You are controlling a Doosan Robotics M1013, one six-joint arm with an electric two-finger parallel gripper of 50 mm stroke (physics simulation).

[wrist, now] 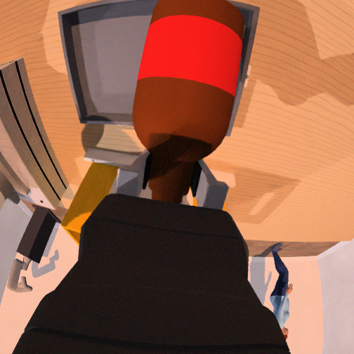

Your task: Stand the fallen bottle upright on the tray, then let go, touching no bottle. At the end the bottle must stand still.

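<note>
A brown bottle [182,117] with a red band fills the upper middle of the wrist view, its base end toward the top edge and its neck toward the gripper. My gripper [171,165] is shut on the bottle's neck, one finger on each side. The grey square tray [70,65] with raised walls lies on the table beyond the bottle. The bottle hides the right part of the tray. Whether the bottle's base touches the tray cannot be told from this view.
A yellow-orange block-like object [92,192] lies left of the gripper. A grey-brown slatted piece [30,125] with black grooves runs along the left. The wooden table [290,150] has its near edge below right. A human figure [281,285] shows beyond that edge.
</note>
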